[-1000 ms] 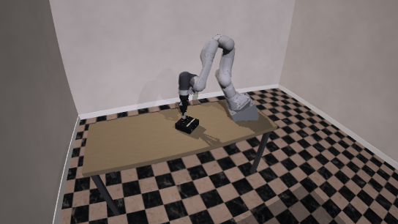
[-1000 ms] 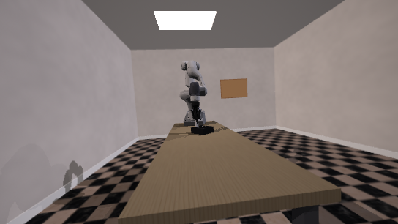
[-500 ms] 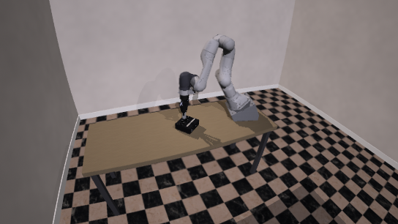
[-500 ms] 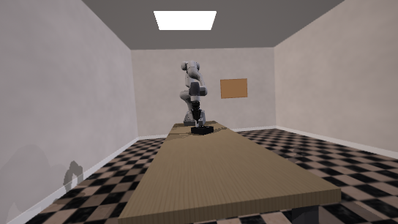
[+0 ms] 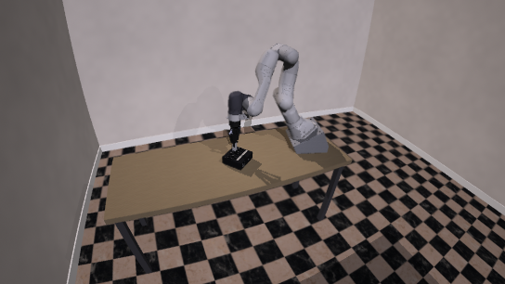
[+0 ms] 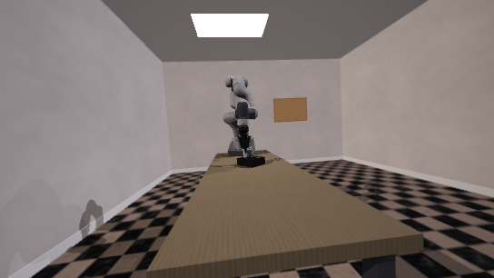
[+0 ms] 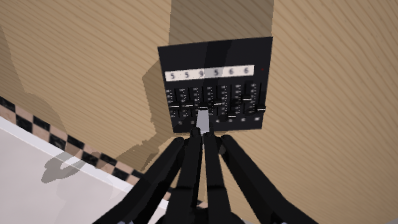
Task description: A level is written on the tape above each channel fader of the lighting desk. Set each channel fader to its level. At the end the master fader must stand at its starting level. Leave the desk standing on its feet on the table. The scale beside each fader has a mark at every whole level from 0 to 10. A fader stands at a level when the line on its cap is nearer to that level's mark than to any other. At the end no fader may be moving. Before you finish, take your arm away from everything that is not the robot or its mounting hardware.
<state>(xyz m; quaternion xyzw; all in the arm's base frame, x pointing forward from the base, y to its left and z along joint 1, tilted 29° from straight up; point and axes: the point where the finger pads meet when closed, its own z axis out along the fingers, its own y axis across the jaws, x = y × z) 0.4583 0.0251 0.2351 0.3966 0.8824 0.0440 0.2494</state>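
Right now my hand is 6 cm short of the master fader, 6 cm to the right of it and 3 cm above it. From my hand the other things lie so: channel fader cap (1 cm behind, 1 cm to the left, 3 cm below).
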